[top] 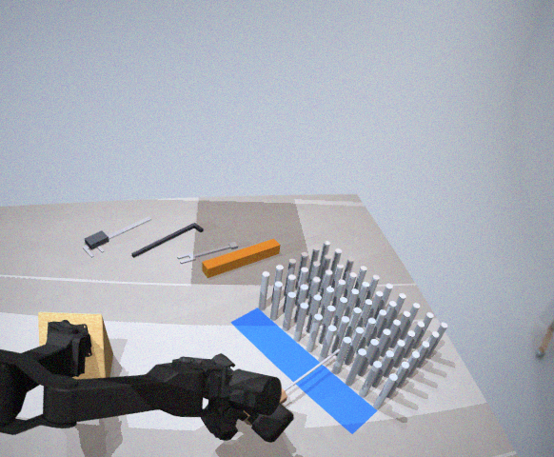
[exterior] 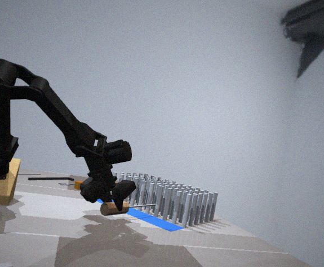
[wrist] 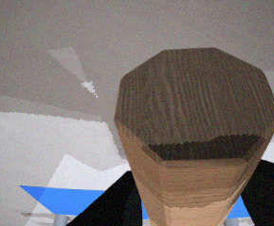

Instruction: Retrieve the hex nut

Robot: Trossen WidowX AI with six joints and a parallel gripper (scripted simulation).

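Right now my gripper tip is 10 cm short of the blue taped strip, 10 cm to the right of it and 3 cm above it. From my gripper tip the other things lie so: wooden-handled tool 9 cm ahead, 5 cm to the left; then red cube 27 cm behind, 37 cm to the right, 2 cm below; then orange bar 4 cm ahead, 45 cm to the left, 2 cm below.
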